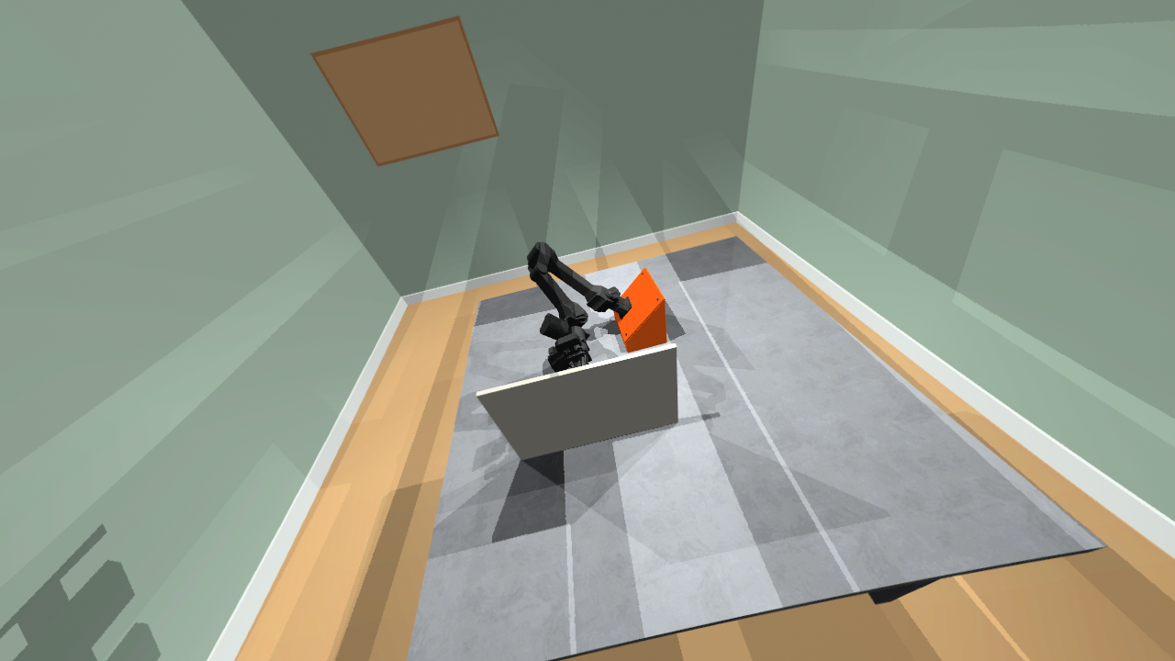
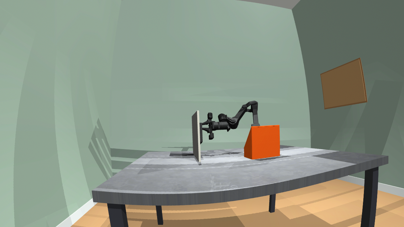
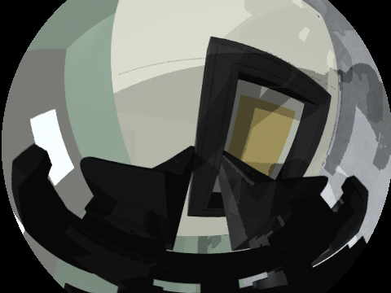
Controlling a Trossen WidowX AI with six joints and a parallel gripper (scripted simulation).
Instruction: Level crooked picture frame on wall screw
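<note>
Right now the picture frame is 5 cm below my gripper tip and 1 cm to the left of it. Also, from my gripper tip: wall panel 6 cm below, 2 cm ahead.
</note>
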